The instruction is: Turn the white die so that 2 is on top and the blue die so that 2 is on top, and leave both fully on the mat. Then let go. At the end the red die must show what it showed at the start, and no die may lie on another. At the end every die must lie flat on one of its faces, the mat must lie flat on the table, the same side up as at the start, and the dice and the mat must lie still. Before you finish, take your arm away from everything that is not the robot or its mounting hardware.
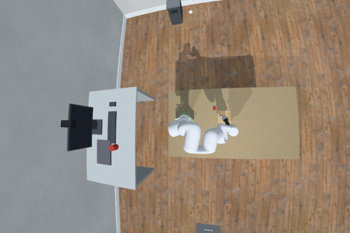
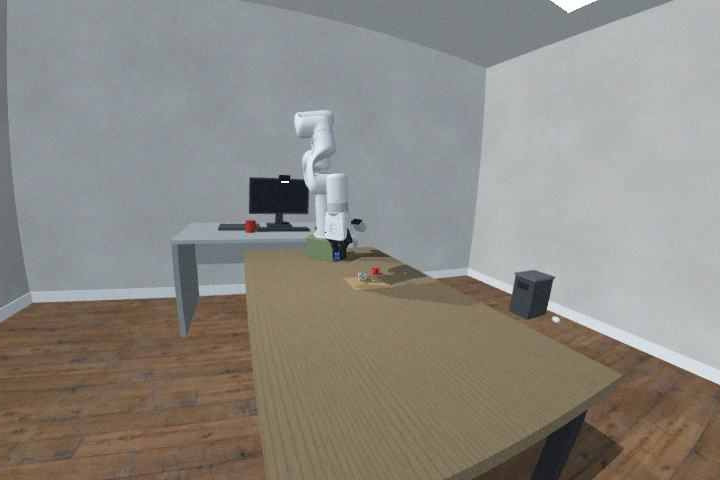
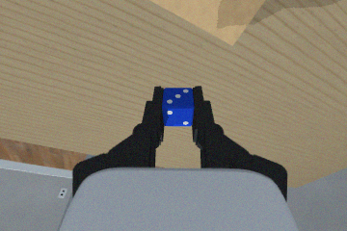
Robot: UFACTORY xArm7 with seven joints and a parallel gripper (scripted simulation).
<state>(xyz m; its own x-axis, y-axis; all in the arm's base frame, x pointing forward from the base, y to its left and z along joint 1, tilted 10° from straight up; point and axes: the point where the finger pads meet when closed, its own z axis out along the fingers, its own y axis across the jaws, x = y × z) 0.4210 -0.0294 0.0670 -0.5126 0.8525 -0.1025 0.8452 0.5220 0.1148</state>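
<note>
Now: hand 120 mm to the right of the tan mat, 120 mm above it and 10 mm past it. From my hand the other things lie so: red die 200 mm to the left, 120 mm behind, 110 mm below; white die 110 mm to the left, 110 mm below, 40 mm behind; blue die 10 mm below.
</note>
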